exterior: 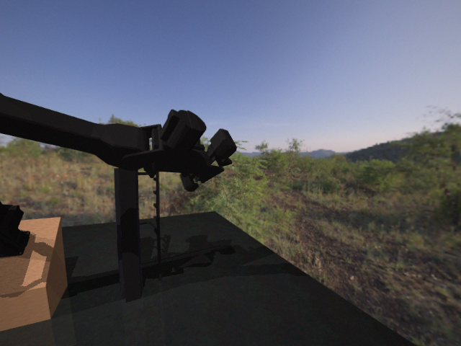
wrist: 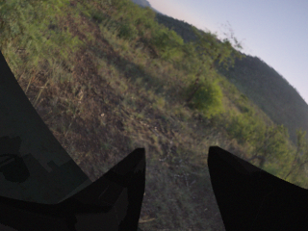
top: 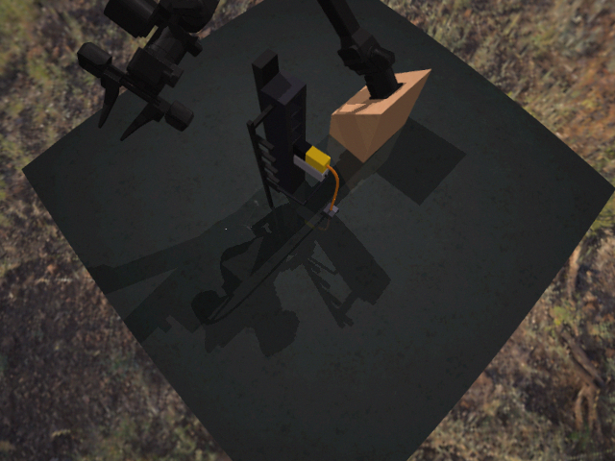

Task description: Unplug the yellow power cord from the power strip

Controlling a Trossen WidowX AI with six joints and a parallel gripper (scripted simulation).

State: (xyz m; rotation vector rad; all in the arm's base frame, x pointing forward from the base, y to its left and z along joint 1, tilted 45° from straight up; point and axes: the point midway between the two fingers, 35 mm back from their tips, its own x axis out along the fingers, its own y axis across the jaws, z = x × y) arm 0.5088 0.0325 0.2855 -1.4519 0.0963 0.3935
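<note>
Now: gripper tip 270 mm past the yellow plug, 180 mm to the right of it and 170 mm above it. Round my gripper tip: grey anchor 390 mm below, 280 mm behind, 250 mm to the left.
</note>
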